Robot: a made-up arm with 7 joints.
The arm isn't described. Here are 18 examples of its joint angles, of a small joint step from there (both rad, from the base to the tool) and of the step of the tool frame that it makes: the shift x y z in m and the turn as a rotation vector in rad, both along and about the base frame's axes.
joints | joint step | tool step
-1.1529 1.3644 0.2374 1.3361 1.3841 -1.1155 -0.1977 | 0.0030 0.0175 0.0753 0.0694 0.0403 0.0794 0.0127 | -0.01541 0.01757 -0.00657 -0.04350 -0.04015 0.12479
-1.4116 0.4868 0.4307 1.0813 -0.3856 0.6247 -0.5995 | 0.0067 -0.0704 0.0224 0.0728 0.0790 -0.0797 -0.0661 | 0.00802 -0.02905 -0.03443 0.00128 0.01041 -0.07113
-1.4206 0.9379 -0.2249 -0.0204 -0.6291 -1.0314 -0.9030 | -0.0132 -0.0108 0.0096 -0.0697 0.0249 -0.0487 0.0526 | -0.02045 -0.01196 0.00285 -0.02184 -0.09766 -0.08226
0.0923 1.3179 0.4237 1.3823 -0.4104 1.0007 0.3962 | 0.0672 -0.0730 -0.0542 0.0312 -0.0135 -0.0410 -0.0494 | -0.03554 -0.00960 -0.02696 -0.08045 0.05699 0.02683
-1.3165 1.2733 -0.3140 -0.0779 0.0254 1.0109 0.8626 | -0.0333 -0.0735 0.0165 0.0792 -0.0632 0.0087 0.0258 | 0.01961 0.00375 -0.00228 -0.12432 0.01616 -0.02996
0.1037 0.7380 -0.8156 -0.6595 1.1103 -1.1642 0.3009 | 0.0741 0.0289 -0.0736 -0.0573 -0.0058 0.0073 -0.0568 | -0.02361 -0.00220 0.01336 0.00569 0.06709 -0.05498
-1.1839 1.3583 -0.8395 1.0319 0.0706 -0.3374 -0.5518 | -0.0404 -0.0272 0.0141 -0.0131 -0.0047 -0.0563 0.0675 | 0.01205 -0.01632 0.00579 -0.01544 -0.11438 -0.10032
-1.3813 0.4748 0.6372 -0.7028 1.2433 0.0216 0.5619 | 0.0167 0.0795 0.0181 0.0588 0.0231 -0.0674 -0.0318 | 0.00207 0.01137 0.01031 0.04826 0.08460 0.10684
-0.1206 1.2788 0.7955 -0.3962 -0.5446 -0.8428 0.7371 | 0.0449 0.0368 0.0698 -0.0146 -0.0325 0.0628 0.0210 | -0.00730 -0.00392 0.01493 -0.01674 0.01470 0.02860
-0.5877 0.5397 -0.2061 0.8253 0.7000 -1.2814 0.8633 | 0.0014 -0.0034 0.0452 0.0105 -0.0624 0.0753 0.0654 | 0.00100 0.01023 0.00058 -0.09095 -0.02380 0.16802
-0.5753 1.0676 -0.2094 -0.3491 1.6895 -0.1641 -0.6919 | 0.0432 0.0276 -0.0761 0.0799 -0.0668 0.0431 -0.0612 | 0.01176 0.01369 -0.02904 -0.01695 0.15803 0.11511
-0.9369 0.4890 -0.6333 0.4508 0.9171 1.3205 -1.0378 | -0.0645 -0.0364 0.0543 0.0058 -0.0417 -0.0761 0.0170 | 0.01619 -0.01015 0.02535 -0.08907 -0.05326 -0.07521
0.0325 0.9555 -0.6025 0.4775 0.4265 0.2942 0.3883 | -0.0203 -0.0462 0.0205 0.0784 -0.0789 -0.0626 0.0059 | -0.00217 0.00673 -0.01257 -0.07779 -0.02000 0.09043
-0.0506 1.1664 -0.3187 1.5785 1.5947 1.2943 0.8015 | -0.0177 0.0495 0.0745 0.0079 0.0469 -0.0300 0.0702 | 0.00635 0.01072 0.02462 0.01155 0.01865 -0.02345
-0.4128 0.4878 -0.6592 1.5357 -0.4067 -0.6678 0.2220 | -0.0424 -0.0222 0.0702 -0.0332 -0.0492 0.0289 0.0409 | 0.02349 -0.01516 -0.00312 -0.03928 -0.10504 0.11376
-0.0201 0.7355 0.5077 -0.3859 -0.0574 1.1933 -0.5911 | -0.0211 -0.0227 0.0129 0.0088 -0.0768 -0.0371 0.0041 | 0.00324 0.00237 -0.00696 -0.07973 -0.05728 -0.03521
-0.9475 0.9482 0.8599 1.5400 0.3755 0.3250 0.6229 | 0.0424 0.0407 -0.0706 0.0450 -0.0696 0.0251 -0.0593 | -0.02781 0.01365 -0.00293 -0.05767 0.05575 0.00470
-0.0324 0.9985 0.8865 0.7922 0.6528 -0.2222 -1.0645 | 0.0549 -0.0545 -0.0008 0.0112 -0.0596 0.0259 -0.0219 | -0.02514 0.00085 -0.03089 -0.10284 0.02077 0.06052
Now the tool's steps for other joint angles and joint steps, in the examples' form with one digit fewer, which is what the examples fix.
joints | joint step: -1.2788 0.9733 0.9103 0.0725 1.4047 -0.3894 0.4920 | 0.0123 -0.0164 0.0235 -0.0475 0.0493 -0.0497 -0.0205
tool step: -0.0061 -0.0074 -0.0033 0.0352 0.0360 0.0451
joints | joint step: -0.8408 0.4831 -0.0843 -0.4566 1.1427 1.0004 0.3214 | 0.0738 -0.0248 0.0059 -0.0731 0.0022 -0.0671 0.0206
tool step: -0.0169 -0.0020 -0.0086 0.0355 -0.0222 -0.0498
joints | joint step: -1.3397 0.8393 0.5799 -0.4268 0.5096 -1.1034 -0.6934 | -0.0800 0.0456 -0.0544 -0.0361 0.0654 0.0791 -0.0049
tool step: -0.0149 -0.0189 0.0086 -0.0087 -0.0608 0.0632
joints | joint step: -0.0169 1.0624 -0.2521 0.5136 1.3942 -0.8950 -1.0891 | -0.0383 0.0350 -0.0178 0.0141 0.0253 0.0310 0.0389
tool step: 0.0118 0.0098 0.0094 0.0424 -0.0541 -0.0207
